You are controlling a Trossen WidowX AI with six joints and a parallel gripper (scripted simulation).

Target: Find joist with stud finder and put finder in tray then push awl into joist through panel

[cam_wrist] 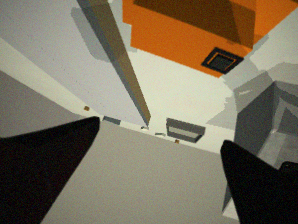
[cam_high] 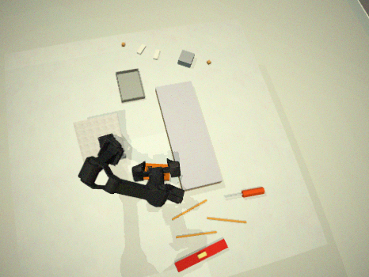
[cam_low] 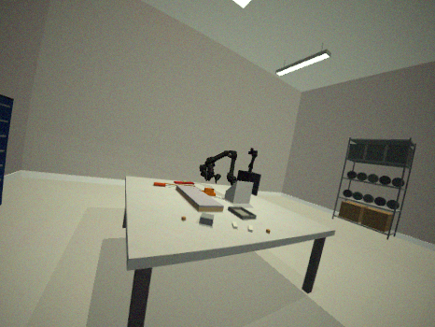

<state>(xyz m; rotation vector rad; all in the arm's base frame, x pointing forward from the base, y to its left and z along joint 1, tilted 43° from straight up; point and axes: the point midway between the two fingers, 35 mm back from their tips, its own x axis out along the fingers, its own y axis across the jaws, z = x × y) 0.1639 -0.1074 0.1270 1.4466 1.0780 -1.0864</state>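
Now: gripper tip 80 mm above the orange stud finder, 20 mm past it and 10 mm to the left of it. Round my gripper tip: awl: 110 mm to the right, 110 mm below, 10 mm behind; then red level: 420 mm to the right, 100 mm below, 70 mm ahead; then small light: 60 mm below, 30 mm behind, 10 mm to the right.
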